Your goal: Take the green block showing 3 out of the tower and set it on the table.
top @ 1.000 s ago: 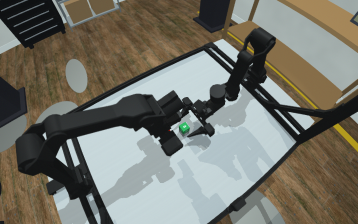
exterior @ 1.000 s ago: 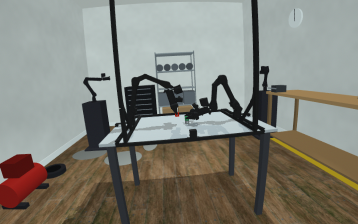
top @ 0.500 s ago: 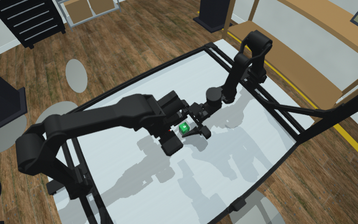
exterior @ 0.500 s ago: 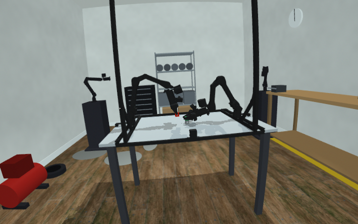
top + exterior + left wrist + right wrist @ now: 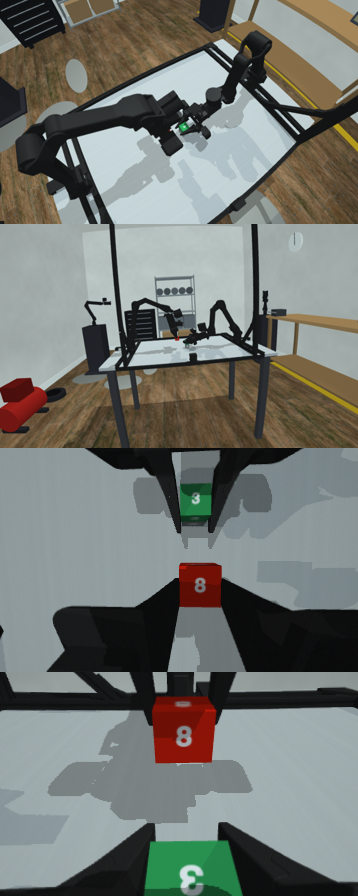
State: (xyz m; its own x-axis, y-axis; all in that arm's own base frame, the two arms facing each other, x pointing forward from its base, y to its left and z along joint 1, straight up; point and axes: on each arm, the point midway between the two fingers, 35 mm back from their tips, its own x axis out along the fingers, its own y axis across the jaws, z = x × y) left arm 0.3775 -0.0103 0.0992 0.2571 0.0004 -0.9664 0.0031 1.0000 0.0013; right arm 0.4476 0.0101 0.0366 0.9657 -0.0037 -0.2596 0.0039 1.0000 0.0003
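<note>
Right now my right hand is 10 mm above the green block showing 3. From my right hand the other things lie so: red block showing 8: 80 mm to the left, 30 mm above.
The red block showing 8 is 1 cm to the right of my left hand and 4 cm below it. Round my left hand: green block showing 3: 9 cm to the right, 8 cm below.
</note>
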